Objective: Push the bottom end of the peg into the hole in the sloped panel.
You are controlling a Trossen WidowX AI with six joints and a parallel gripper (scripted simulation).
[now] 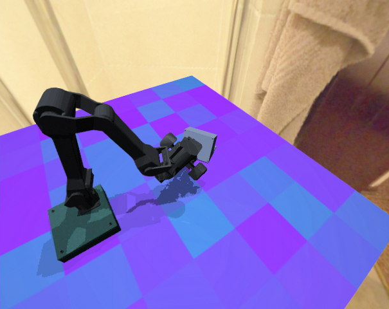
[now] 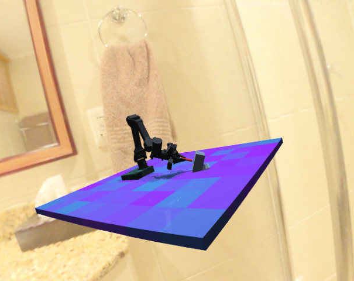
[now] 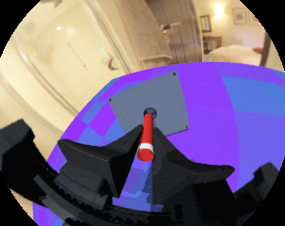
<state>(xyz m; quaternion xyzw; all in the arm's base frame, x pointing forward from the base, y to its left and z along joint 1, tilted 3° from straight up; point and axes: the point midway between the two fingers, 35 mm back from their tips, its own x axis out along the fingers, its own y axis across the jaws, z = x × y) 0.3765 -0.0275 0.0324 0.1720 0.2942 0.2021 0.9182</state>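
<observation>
Now: gripper tip 60 mm short of the panel, 40 mm to the right of it and 30 mm above it. The rest, counted from my gripper tip: red round peg (10 mm to the right, 10 mm behind, 10 mm above).
</observation>
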